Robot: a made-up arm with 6 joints. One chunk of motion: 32 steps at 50 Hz.
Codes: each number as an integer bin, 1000 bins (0 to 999) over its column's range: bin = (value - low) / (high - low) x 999, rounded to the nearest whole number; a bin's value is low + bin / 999 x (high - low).
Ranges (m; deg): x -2.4..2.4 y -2.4..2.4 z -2.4..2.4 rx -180..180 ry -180..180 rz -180..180
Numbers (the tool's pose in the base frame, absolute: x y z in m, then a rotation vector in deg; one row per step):
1: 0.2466 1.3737 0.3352 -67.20 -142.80 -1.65
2: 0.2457 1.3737 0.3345 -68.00 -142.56 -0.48
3: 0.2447 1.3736 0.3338 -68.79 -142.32 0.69
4: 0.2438 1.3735 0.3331 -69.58 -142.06 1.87
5: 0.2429 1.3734 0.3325 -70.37 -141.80 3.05
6: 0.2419 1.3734 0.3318 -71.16 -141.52 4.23
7: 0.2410 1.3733 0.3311 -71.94 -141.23 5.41
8: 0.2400 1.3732 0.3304 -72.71 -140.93 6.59
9: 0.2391 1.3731 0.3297 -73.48 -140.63 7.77
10: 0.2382 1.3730 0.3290 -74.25 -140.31 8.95
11: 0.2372 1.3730 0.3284 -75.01 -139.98 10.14
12: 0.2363 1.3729 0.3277 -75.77 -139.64 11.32
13: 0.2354 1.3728 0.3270 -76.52 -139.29 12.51
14: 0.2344 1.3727 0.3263 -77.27 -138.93 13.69
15: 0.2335 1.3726 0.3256 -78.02 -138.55 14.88
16: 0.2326 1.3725 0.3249 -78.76 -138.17 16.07
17: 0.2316 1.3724 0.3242 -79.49 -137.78 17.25
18: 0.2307 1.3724 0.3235 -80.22 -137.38 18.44
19: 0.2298 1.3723 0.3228 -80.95 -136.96 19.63
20: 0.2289 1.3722 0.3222 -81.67 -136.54 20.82
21: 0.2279 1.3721 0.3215 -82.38 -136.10 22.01
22: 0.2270 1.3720 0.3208 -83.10 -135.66 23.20
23: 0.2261 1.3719 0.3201 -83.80 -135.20 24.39
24: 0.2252 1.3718 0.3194 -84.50 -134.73 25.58
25: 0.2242 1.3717 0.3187 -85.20 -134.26 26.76
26: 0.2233 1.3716 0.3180 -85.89 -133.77 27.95
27: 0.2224 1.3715 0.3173 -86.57 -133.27 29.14
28: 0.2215 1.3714 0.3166 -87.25 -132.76 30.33
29: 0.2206 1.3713 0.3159 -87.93 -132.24 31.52
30: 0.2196 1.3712 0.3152 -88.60 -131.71 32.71
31: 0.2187 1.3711 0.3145 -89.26 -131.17 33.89
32: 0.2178 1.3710 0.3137 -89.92 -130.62 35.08
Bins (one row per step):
1: 551 785 569 313 103 495
2: 551 785 569 311 104 498
3: 550 785 569 309 105 501
4: 550 785 569 306 105 505
5: 550 785 569 304 106 508
6: 550 785 569 302 107 511
7: 550 785 568 300 108 515
8: 549 785 568 298 108 518
9: 549 785 568 296 109 521
10: 549 785 568 293 110 524
11: 549 785 568 291 111 528
12: 549 785 568 289 112 531
13: 548 785 568 287 113 534
14: 548 785 567 285 114 537
15: 548 785 567 283 115 541
16: 548 785 567 281 116 544
17: 548 785 567 279 117 547
18: 548 785 567 277 118 551
19: 547 785 567 275 119 554
20: 547 785 567 273 121 557
21: 547 785 566 271 122 561
22: 547 785 566 269 123 564
23: 547 785 566 267 124 567
24: 546 785 566 265 126 570
25: 546 785 566 263 127 574
26: 546 785 566 261 128 577
27: 546 785 566 259 130 580
28: 546 785 565 257 131 584
29: 545 785 565 255 133 587
30: 545 785 565 254 134 590
31: 545 785 565 252 136 594
32: 545 785 565 250 137 597

